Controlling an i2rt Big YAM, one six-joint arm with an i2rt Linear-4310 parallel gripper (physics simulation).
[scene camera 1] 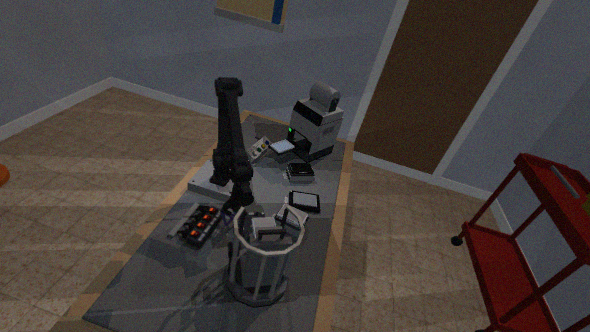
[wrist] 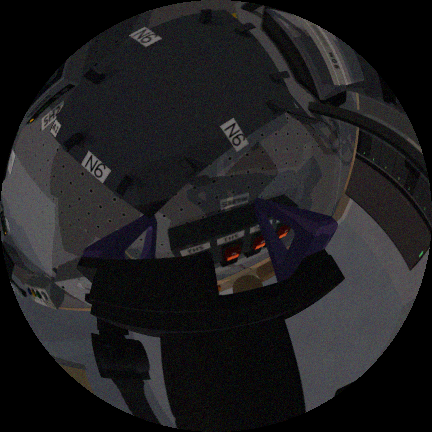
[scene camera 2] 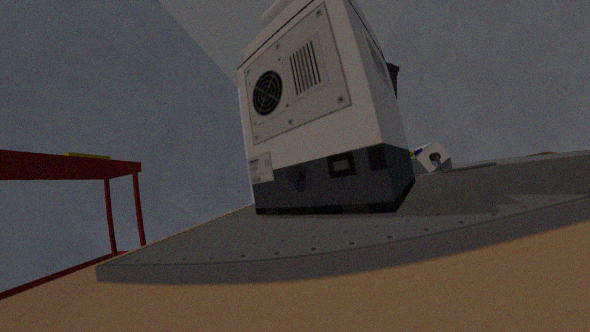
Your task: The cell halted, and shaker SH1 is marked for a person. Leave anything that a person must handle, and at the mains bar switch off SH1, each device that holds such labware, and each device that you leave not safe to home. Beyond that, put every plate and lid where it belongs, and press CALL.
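My gripper is open and empty, above the mains bar. Several of the bar's switches glow orange. In the wrist view the SH1 label and SH2 label show; my gripper body hides part of the bar. A pale plate is on the support before the tall white device. A black-topped stack and a pale plate in a dark frame are nearer. The button box stands beyond the arm. Plate markings are unreadable.
A round cage with a pale block inside stands beside my gripper. A dark N6 pad fills the upper wrist view; an SH2 tag is at its left. A flat grey box lies by the arm. A red cart stands off the table.
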